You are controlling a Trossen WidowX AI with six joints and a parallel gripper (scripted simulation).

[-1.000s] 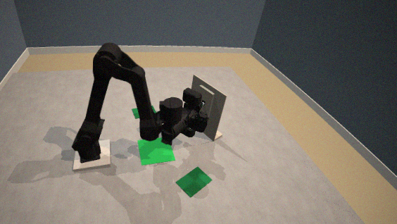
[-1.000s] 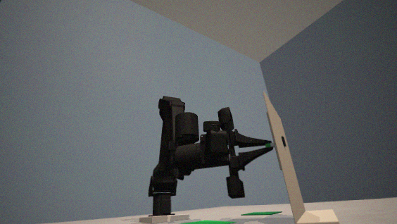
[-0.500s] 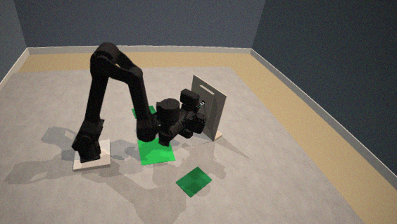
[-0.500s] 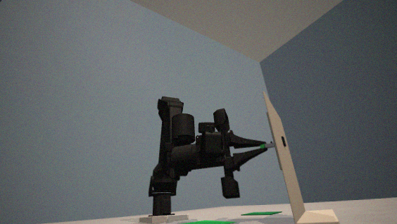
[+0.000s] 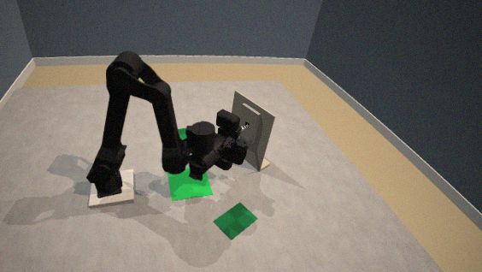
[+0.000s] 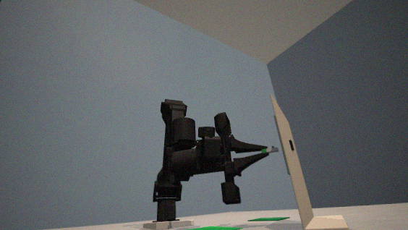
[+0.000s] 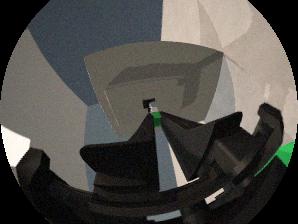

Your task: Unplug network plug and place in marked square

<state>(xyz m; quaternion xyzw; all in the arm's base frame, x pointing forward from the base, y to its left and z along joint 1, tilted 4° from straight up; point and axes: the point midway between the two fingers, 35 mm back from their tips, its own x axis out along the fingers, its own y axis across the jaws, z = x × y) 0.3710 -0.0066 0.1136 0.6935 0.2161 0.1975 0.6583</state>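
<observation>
Right now my gripper tip is 170 mm past the green marked square, 50 mm to the left of it and 140 mm above it. Also, from my gripper tip: network plug 10 mm ahead; upright panel 50 mm ahead, 20 mm to the left, 50 mm below.
</observation>
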